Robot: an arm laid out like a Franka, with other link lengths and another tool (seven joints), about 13 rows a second.
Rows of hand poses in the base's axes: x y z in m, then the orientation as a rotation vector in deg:
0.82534 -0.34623 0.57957 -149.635 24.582 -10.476
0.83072 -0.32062 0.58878 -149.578 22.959 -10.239
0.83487 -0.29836 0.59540 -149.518 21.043 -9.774
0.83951 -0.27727 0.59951 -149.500 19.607 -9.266
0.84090 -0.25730 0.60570 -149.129 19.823 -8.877
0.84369 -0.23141 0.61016 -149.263 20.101 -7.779
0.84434 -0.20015 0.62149 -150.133 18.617 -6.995
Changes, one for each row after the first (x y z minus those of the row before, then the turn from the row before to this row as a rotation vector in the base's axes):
0.00538 0.02561 0.00921 0.222 -0.168 1.190
0.00415 0.02226 0.00662 0.267 -0.066 1.442
0.00464 0.02109 0.00411 0.184 0.067 1.113
0.00139 0.01997 0.00619 0.406 0.259 -0.097
0.00279 0.02589 0.00446 0.002 0.842 0.016
0.00065 0.03126 0.01133 -0.652 0.377 1.243

